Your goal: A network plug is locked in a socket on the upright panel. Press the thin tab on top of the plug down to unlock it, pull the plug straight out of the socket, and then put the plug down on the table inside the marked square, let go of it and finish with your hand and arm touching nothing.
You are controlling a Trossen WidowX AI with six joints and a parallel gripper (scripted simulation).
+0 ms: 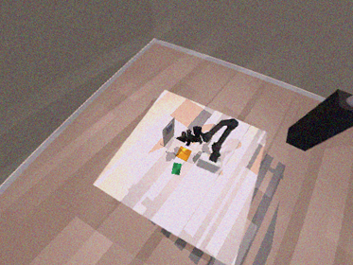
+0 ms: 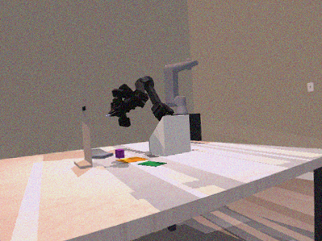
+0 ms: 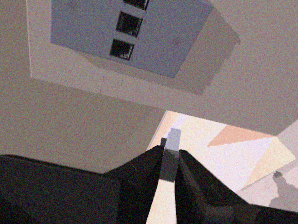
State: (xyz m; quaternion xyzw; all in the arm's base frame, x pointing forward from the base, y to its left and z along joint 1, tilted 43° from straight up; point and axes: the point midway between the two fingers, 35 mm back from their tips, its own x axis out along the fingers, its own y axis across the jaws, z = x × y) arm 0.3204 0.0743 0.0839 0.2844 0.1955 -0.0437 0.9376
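My gripper tip is 220 mm above the orange square, 90 mm past it and 10 mm to the right of it. From my gripper tip the other things lie so: grey patch (210 mm below, 200 mm to the right, 30 mm behind); then network plug (right at my gripper tip); then green patch (220 mm below, 180 mm to the left, 110 mm behind).
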